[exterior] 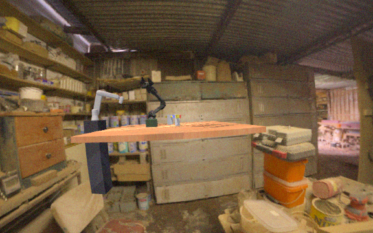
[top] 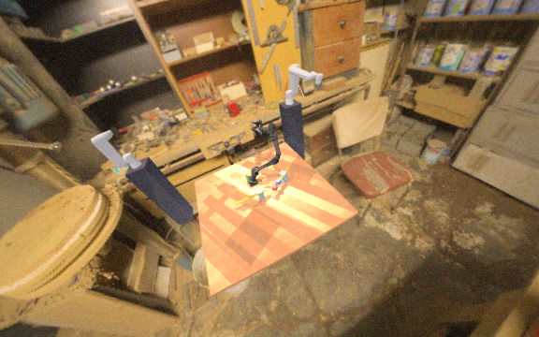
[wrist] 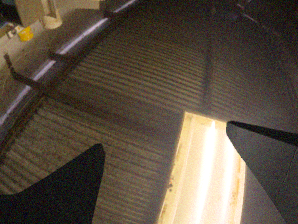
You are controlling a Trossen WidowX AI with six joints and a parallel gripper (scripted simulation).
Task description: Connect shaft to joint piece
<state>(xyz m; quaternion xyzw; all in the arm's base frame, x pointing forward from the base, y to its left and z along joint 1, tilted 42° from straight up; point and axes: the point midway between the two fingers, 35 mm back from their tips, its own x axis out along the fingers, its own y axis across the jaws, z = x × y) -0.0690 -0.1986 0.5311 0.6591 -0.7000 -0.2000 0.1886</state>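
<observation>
Right now the red square joint piece is 390 mm ahead of my gripper tip, 10 mm to the right of it and 490 mm below it.
</observation>
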